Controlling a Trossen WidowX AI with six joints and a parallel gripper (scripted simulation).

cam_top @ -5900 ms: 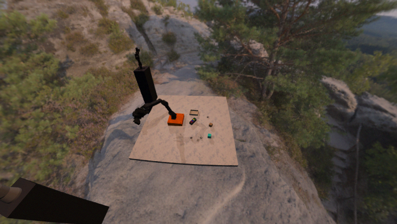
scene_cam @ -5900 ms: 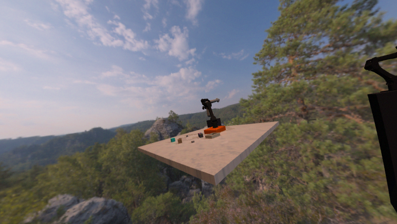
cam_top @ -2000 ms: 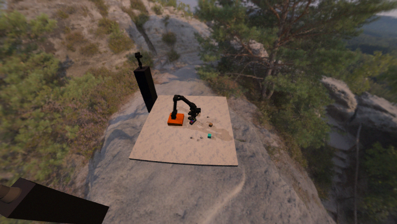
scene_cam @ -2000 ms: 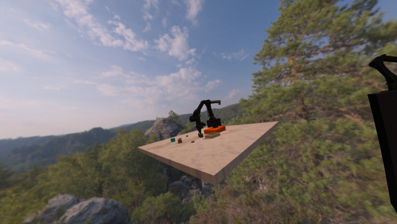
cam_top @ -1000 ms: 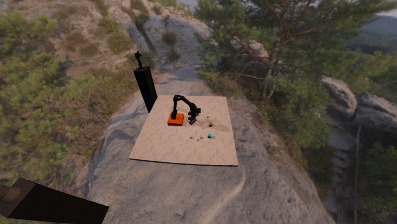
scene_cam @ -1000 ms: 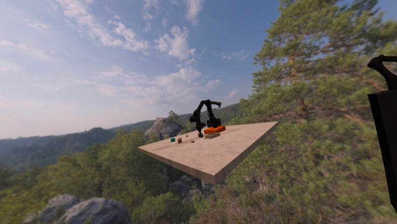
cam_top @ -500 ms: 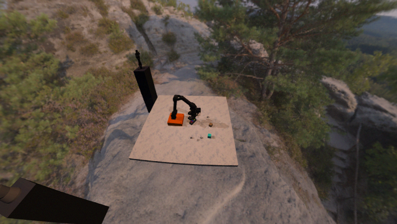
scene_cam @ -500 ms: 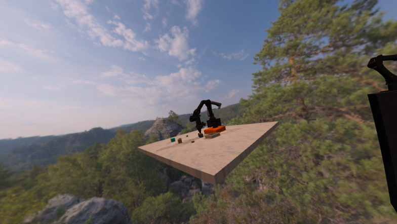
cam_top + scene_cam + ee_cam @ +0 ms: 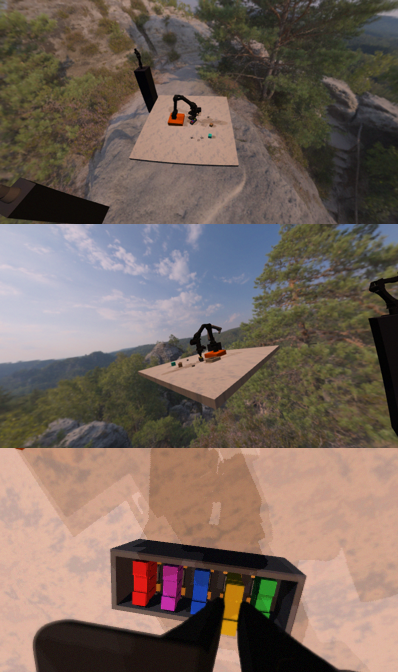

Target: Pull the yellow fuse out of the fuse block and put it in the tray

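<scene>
The blue fuse lies 10 mm behind my gripper tip, 20 mm to the right of it and 20 mm below it. Also, from my gripper tip: green fuse 10 mm ahead, 20 mm to the left, 20 mm below; yellow fuse 10 mm below; magenta fuse 20 mm behind, 30 mm to the right, 20 mm below.
</scene>
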